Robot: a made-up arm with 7 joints.
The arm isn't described. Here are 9 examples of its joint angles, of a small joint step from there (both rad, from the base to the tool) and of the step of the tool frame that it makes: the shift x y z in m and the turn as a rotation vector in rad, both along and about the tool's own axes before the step.
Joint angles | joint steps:
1: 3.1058 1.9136 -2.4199 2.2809 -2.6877 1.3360 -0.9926 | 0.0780 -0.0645 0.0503 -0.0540 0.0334 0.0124 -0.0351
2: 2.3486 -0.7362 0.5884 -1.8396 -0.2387 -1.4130 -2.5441 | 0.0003 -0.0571 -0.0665 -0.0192 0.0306 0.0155 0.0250
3: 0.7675 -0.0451 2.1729 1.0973 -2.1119 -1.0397 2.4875 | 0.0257 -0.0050 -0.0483 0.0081 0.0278 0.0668 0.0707
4: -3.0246 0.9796 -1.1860 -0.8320 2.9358 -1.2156 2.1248 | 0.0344 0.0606 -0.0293 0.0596 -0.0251 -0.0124 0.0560
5: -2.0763 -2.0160 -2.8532 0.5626 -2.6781 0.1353 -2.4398 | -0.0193 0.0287 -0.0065 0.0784 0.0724 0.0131 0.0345
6: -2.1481 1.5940 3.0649 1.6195 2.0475 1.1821 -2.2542 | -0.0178 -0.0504 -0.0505 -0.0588 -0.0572 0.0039 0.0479
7: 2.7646 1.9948 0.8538 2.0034 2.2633 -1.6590 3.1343 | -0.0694 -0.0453 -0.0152 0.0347 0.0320 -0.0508 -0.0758
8: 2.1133 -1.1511 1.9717 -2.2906 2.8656 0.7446 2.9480 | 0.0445 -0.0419 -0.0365 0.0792 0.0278 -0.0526 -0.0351
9: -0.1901 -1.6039 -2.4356 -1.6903 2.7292 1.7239 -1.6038 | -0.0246 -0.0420 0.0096 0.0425 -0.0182 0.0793 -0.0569
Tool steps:
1: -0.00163 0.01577 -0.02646 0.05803 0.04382 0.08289
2: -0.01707 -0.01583 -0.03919 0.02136 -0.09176 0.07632
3: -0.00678 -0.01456 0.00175 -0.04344 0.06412 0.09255
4: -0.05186 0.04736 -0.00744 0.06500 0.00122 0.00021
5: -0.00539 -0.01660 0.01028 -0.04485 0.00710 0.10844
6: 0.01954 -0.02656 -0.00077 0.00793 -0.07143 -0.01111
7: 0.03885 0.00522 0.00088 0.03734 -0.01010 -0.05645
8: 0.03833 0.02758 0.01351 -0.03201 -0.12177 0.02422
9: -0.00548 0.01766 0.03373 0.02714 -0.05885 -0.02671
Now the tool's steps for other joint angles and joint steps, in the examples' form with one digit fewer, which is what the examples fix.
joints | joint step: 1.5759 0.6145 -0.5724 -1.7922 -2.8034 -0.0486 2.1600 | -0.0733 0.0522 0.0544 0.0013 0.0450 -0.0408 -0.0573
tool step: 0.0328 0.0274 0.0353 0.0826 -0.0702 -0.0203
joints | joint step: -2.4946 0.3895 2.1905 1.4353 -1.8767 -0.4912 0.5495 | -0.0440 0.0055 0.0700 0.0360 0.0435 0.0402 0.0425
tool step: -0.0162 0.0111 0.0000 -0.0114 0.0000 0.0837
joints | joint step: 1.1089 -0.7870 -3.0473 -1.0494 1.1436 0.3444 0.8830 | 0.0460 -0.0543 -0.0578 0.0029 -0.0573 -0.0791 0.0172
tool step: 0.0074 -0.0596 0.0103 -0.0154 0.0497 -0.0143
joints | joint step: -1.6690 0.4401 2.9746 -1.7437 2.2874 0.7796 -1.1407 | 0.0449 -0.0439 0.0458 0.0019 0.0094 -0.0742 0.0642
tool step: -0.0325 -0.0305 0.0517 -0.1498 0.0775 0.0385
